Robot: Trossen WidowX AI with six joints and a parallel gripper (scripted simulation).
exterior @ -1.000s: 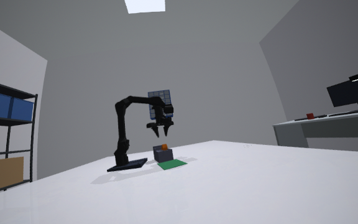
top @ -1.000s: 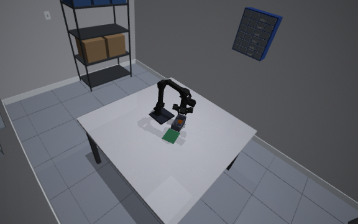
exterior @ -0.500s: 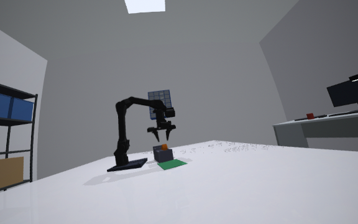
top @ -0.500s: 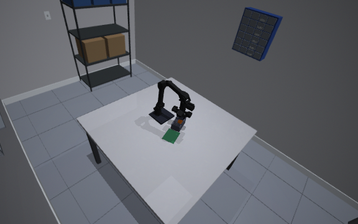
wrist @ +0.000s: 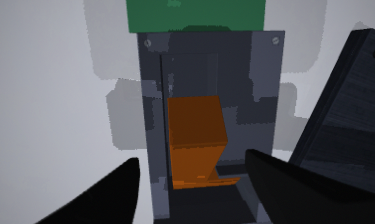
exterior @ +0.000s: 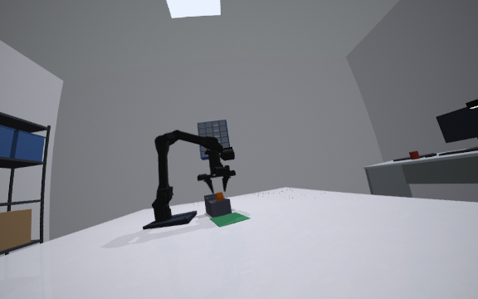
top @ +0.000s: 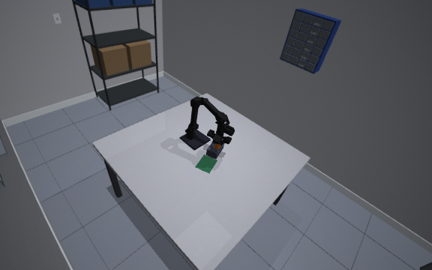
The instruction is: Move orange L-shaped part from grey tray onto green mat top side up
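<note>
Now: gripper tip 60 mm above the orange L-shaped part, 30 mm past it and 20 mm to the right of it. The rest, counted from my gripper tip: green mat (140 mm to the right, 110 mm below, 30 mm ahead).
</note>
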